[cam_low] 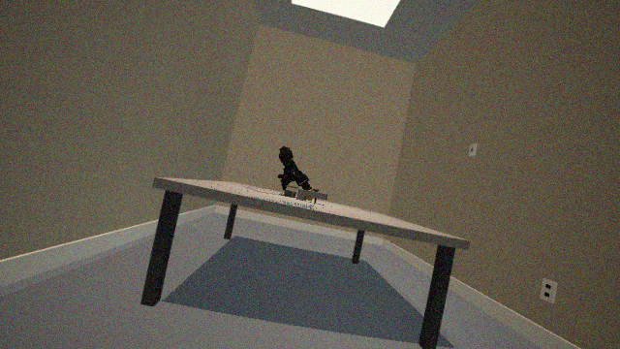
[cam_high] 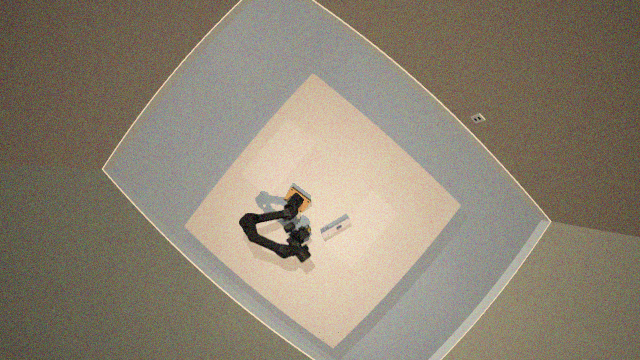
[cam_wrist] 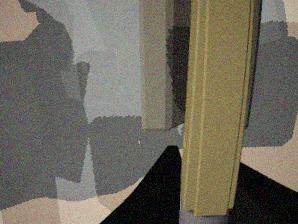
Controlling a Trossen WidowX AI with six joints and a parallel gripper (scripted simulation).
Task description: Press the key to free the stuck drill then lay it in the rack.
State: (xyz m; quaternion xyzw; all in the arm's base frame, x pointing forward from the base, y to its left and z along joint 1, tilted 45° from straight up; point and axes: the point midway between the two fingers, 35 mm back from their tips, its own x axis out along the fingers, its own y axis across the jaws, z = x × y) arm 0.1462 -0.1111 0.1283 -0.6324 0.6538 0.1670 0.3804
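My gripper tip is 4 cm to the right of the olive-yellow drill, 3 cm below it and 1 cm short of it. Round my gripper tip: grey rack 5 cm to the left, 2 cm ahead, 1 cm below.
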